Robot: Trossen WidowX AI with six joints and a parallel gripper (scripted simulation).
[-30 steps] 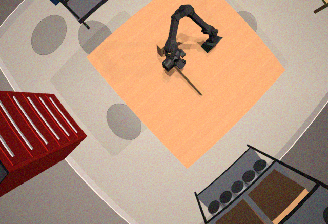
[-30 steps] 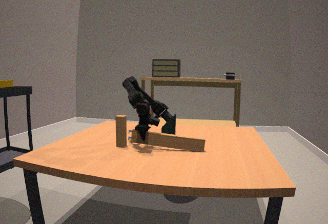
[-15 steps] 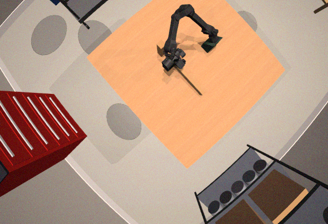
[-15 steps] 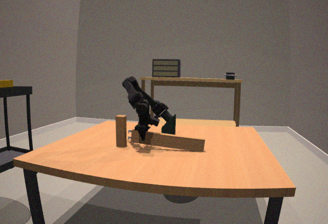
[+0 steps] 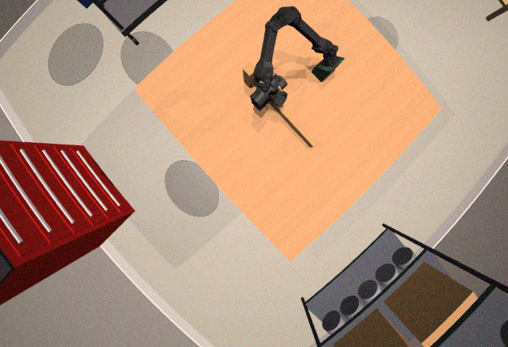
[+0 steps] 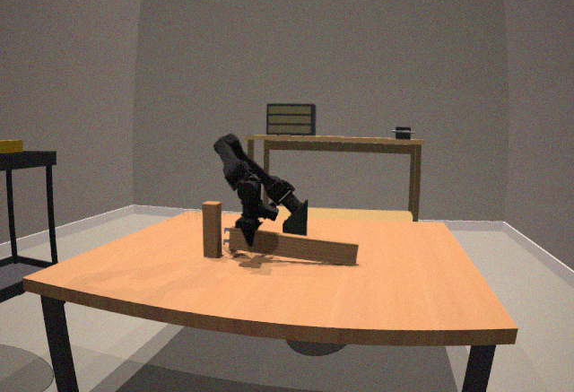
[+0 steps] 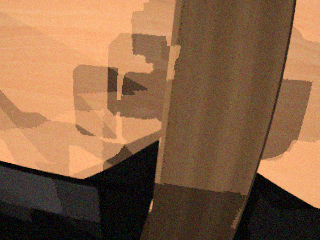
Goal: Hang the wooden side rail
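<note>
Now: the headboard post 20 mm behind my gripper tip, 130 mm to the right of it and 40 mm above it.
</note>
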